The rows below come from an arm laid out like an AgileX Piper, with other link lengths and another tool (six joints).
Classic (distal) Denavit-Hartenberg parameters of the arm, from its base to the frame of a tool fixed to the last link. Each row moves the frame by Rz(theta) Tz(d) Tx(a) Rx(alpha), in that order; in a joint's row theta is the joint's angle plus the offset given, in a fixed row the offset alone. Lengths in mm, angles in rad.
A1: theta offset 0; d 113.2; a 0; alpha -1.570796
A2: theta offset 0.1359; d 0; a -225.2; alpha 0
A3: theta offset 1.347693; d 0; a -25.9; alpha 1.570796
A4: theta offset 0; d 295.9; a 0; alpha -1.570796
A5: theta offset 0; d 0; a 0; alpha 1.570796
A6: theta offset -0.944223; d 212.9; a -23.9; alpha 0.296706
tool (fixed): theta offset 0; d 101.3; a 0; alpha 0
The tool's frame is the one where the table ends.
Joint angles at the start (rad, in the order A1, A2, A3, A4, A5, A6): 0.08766, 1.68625, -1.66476, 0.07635, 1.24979, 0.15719
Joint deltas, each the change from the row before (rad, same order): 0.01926, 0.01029, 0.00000, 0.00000, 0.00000, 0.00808; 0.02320, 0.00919, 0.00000, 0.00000, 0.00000, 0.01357; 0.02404, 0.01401, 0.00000, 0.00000, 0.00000, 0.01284; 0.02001, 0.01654, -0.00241, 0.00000, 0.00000, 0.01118; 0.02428, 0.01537, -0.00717, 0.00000, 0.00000, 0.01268; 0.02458, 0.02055, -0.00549, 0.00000, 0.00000, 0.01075; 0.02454, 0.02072, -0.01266, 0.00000, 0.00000, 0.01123; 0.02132, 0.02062, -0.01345, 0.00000, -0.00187, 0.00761; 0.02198, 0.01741, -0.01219, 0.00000, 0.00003, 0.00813; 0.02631, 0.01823, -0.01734, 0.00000, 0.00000, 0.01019
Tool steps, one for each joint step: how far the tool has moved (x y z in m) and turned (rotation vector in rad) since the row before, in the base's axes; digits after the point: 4 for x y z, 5 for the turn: -0.0014, 0.0093, -0.0052, 0.00194, 0.01112, 0.01178; -0.0019, 0.0110, -0.0047, 0.00369, 0.01068, 0.01059; -0.0024, 0.0113, -0.0071, 0.00236, 0.01543, 0.01206; -0.0018, 0.0094, -0.0073, 0.00130, 0.01536, 0.00952; -0.0014, 0.0116, -0.0047, 0.00241, 0.00973, 0.01234; -0.0024, 0.0117, -0.0080, 0.00003, 0.01620, 0.01442; -0.0010, 0.0120, -0.0051, 0.00128, 0.00943, 0.01388; -0.0001, 0.0108, -0.0045, 0.00071, 0.00625, 0.01394; -0.0012, 0.0110, -0.0037, 0.00070, 0.00627, 0.01424; -0.0010, 0.0134, -0.0020, 0.00236, 0.00244, 0.01659
